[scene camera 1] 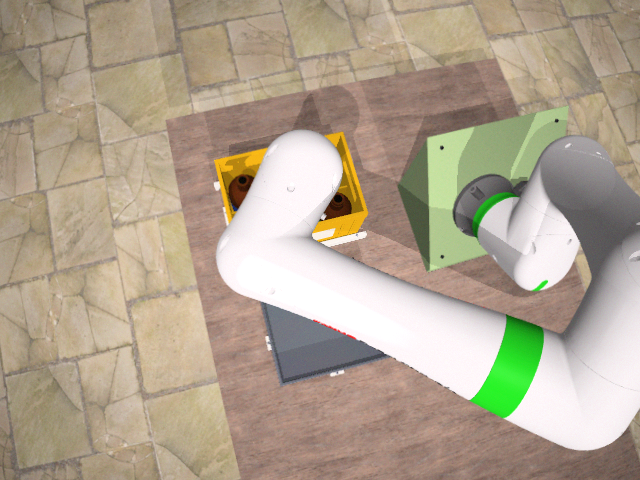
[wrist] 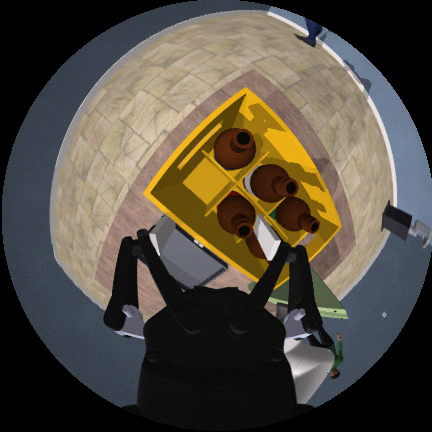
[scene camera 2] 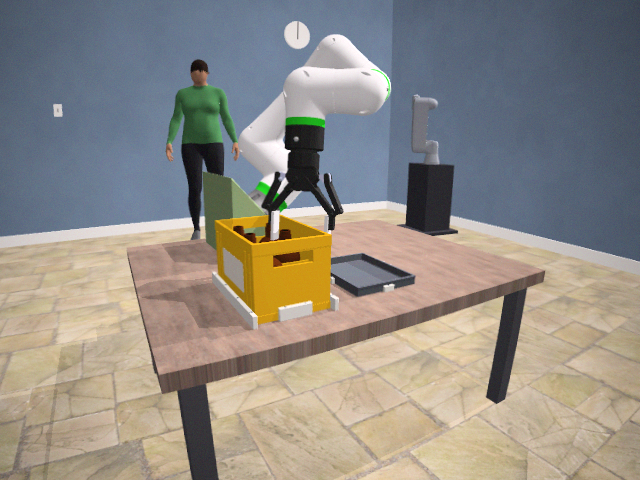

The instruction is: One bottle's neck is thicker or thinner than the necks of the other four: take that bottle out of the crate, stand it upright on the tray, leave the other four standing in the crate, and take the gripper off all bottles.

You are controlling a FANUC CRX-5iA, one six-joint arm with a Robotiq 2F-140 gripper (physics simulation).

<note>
My gripper (scene camera 2: 299, 242) is open, holding nothing. Also in view: a dark grey tray (scene camera 1: 303, 347).
My gripper shows as well in the wrist view (wrist: 215, 220).
</note>
